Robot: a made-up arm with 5 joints.
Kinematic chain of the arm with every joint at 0, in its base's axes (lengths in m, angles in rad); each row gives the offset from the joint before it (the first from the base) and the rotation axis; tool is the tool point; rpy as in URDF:
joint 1: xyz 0 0 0.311 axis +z
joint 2: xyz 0 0 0 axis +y
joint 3: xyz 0.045 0 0.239 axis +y
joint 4: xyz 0.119 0 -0.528 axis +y
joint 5: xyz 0.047 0 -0.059 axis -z
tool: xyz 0 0 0 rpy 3.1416 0 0
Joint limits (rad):
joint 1: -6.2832..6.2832
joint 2: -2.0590..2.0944
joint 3: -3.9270..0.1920
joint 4: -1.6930..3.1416
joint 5: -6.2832..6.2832
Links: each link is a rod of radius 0.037 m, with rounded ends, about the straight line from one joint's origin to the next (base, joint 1, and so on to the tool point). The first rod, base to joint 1, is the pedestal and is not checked.
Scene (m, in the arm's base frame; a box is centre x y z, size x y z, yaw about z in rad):
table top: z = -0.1
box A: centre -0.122 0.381 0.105 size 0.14 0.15 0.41 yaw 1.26
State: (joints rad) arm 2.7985 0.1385 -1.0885 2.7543 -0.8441
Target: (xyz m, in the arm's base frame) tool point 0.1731 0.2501 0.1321
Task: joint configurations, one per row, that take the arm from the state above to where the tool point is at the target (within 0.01 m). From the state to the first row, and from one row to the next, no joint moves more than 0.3 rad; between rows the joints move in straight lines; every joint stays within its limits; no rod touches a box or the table.
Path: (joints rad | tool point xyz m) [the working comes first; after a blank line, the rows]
Joints at the target: 0.9654 0.0246 -0.4525 2.8620 -0.8441
Straight joint move there: touches box A.

1: 2.6566 -0.1107 -1.2196 2.7939 -0.9224 | -0.4475 0.2358 0.4903
2: 2.5147 -0.3600 -1.3508 2.8335 -1.0007 | -0.3493 0.2530 0.6741
3: 2.3728 -0.6092 -1.4819 2.8731 -1.0790 | -0.2091 0.2022 0.8235
4: 2.0914 -0.4824 -1.2760 2.8708 -1.0321 | -0.1957 0.3413 0.6907
5: 1.8099 -0.3557 -1.0701 2.8686 -0.9851 | -0.1056 0.4334 0.5380
6: 1.5284 -0.2289 -0.8642 2.8664 -0.9381 | 0.0189 0.4455 0.3827
7: 1.2469 -0.1022 -0.6583 2.8642 -0.8911 | 0.1260 0.3753 0.2423
8: 0.9654 0.0246 -0.4525 2.8620 -0.8441 | 0.1731 0.2501 0.1321

